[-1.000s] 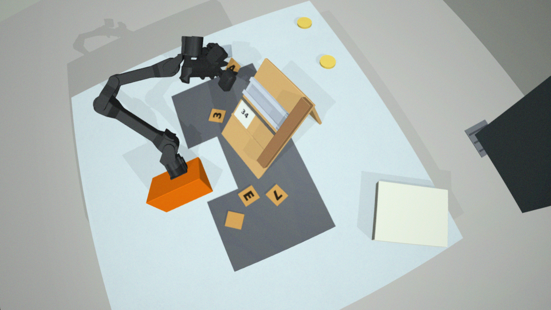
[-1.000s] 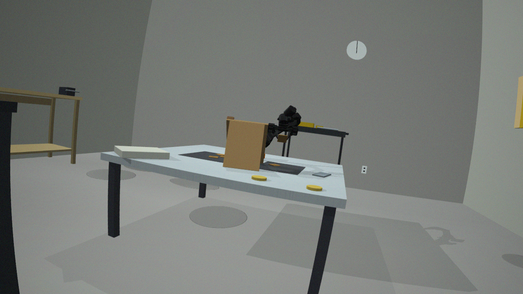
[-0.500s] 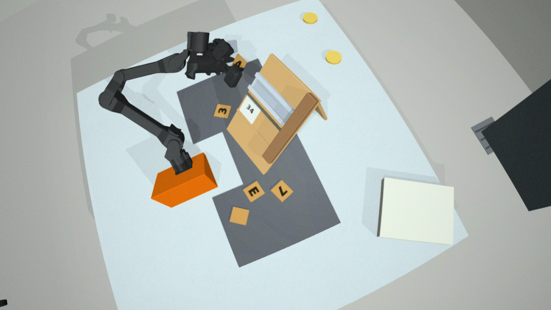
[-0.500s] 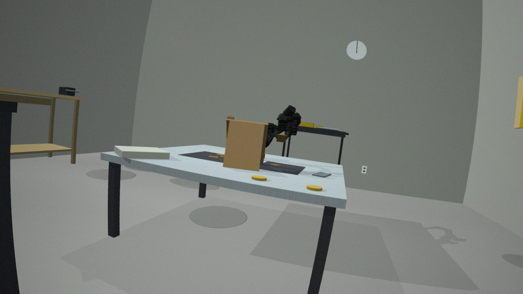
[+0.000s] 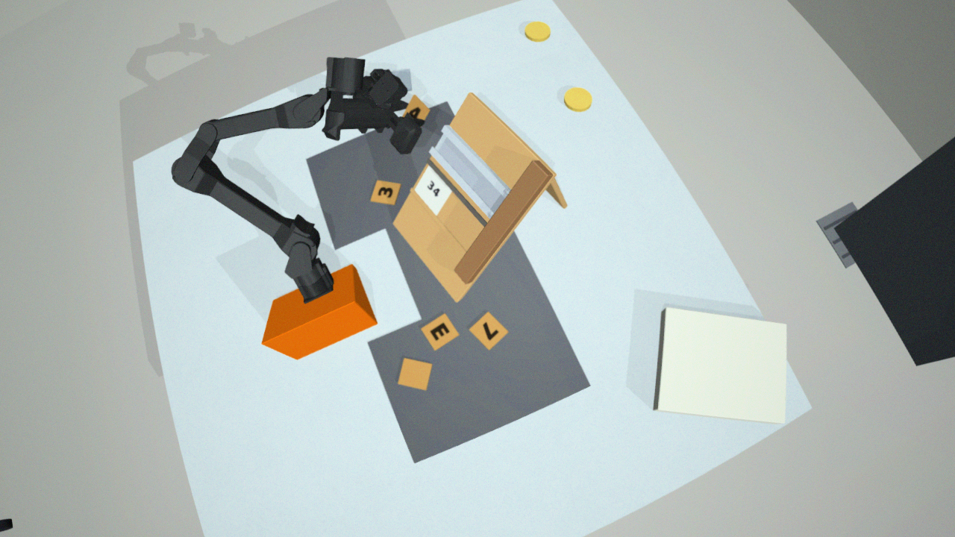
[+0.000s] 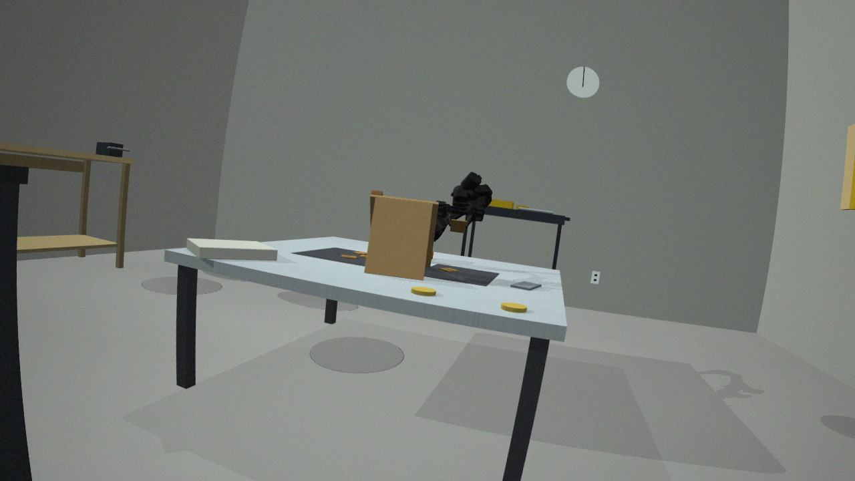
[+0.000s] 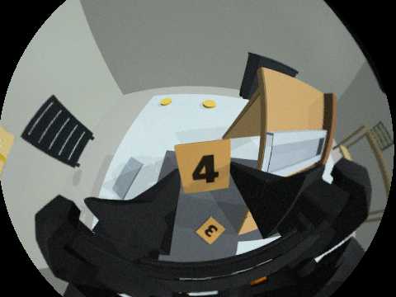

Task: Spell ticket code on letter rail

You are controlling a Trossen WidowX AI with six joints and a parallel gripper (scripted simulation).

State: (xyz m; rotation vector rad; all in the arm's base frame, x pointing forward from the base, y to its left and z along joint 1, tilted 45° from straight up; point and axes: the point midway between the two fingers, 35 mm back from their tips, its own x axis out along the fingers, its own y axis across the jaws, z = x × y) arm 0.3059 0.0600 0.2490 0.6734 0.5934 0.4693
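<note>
Now: gripper tip 14 cm to the left of the white ticket, 7 cm above it and 3 cm past it. Round my gripper tip: tile marked 4: right at my gripper tip; then grey plate: 28 cm to the left, 18 cm below, 1 cm behind; then tile marked 3: 18 cm below, 12 cm behind, 3 cm to the right.
</note>
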